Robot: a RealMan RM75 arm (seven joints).
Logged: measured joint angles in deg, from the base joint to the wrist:
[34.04, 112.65, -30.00, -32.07, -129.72, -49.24, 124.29]
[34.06, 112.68, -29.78, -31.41, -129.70, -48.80, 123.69]
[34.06, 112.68, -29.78, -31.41, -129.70, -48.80, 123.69]
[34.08, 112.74, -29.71, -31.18, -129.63, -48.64, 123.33]
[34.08, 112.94, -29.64, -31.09, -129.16, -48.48, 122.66]
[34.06, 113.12, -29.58, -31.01, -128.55, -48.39, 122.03]
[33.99, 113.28, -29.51, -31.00, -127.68, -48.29, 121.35]
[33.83, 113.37, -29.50, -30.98, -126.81, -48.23, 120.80]
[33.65, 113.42, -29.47, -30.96, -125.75, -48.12, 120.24]
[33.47, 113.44, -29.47, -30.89, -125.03, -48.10, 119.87]
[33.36, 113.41, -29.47, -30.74, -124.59, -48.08, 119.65]
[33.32, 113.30, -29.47, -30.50, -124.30, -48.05, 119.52]
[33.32, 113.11, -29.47, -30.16, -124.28, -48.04, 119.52]
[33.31, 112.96, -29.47, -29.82, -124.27, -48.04, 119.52]
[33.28, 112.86, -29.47, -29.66, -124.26, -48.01, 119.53]
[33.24, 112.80, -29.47, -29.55, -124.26, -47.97, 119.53]
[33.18, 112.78, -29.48, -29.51, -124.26, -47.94, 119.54]
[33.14, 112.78, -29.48, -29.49, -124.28, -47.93, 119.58]
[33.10, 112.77, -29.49, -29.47, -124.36, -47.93, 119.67]
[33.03, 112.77, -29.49, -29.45, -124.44, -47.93, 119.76]
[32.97, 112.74, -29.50, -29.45, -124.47, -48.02, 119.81]
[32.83, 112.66, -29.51, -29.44, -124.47, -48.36, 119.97]
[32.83, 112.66, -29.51, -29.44, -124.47, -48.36, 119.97]
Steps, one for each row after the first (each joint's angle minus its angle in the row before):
[0.02, 0.03, 0.22, 0.66, 0.02, 0.44, -0.60]
[0.00, 0.00, 0.00, 0.00, 0.00, 0.00, 0.00]
[0.02, 0.06, 0.07, 0.23, 0.07, 0.16, -0.36]
[0.00, 0.20, 0.07, 0.09, 0.47, 0.16, -0.67]
[-0.02, 0.18, 0.06, 0.08, 0.61, 0.09, -0.63]
[-0.07, 0.16, 0.07, 0.01, 0.87, 0.10, -0.68]
[-0.16, 0.09, 0.01, 0.02, 0.87, 0.06, -0.55]
[-0.18, 0.05, 0.03, 0.02, 1.06, 0.11, -0.56]
[-0.18, 0.02, 0.00, 0.07, 0.72, 0.02, -0.37]
[-0.11, -0.03, 0.00, 0.15, 0.44, 0.02, -0.22]
[-0.04, -0.11, 0.00, 0.24, 0.29, 0.03, -0.13]
[0.00, -0.19, 0.00, 0.34, 0.02, 0.01, 0.00]
[-0.01, -0.15, 0.00, 0.34, 0.01, 0.00, 0.00]
[-0.03, -0.10, 0.00, 0.16, 0.01, 0.03, 0.01]
[-0.04, -0.06, 0.00, 0.11, 0.00, 0.04, 0.00]
[-0.06, -0.02, -0.01, 0.04, 0.00, 0.03, 0.01]
[-0.04, 0.00, 0.00, 0.02, -0.02, 0.01, 0.04]
[-0.04, -0.01, -0.01, 0.02, -0.08, 0.00, 0.09]
[-0.07, 0.00, 0.00, 0.02, -0.08, 0.00, 0.09]
[-0.06, -0.03, -0.01, 0.00, -0.03, -0.09, 0.05]
[-0.14, -0.08, -0.01, 0.01, 0.00, -0.34, 0.16]
[0.00, 0.00, 0.00, 0.00, 0.00, 0.00, 0.00]

